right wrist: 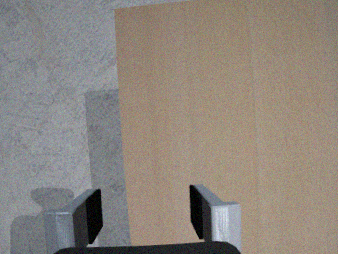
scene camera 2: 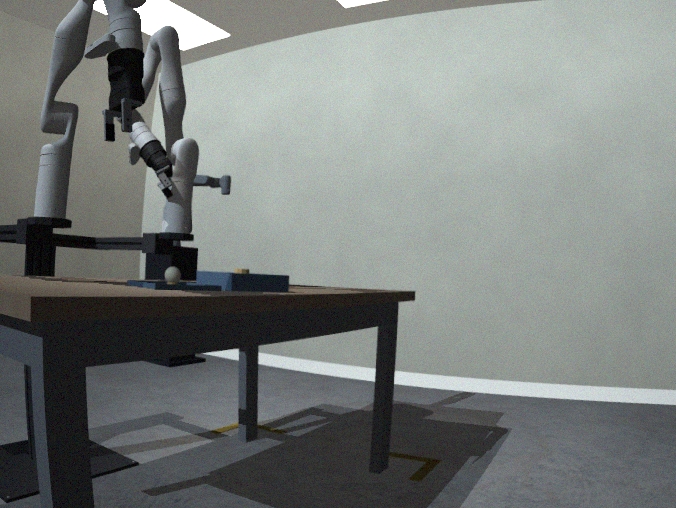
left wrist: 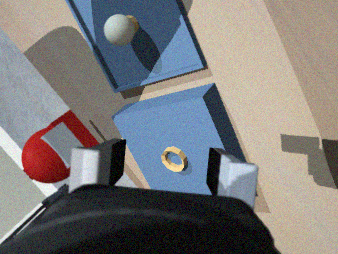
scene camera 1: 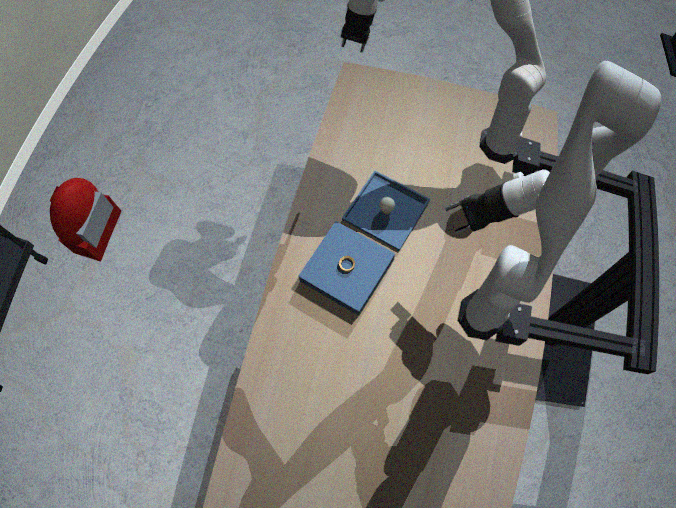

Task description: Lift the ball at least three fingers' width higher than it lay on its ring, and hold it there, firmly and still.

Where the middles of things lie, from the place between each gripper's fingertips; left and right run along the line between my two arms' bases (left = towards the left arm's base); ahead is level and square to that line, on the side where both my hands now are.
Right now the pale ball (left wrist: 119, 30) is 180 mm ahead of my left hand (scene camera 1: 452, 219), 130 mm to the right of it and 260 mm below it. The rest, counted from my left hand: shallow blue tray (scene camera 1: 365, 211) 180 mm ahead, 130 mm to the right, 290 mm below; then blue block (scene camera 1: 347, 267) 250 mm ahead, 80 mm to the left, 250 mm below.
The pale ball lies 170 mm behind my right hand (scene camera 2: 118, 136), 360 mm to the left of it and 280 mm below it. The rest, counted from my right hand: shallow blue tray: 170 mm behind, 360 mm to the left, 310 mm below; then blue block: 100 mm behind, 570 mm to the left, 280 mm below.
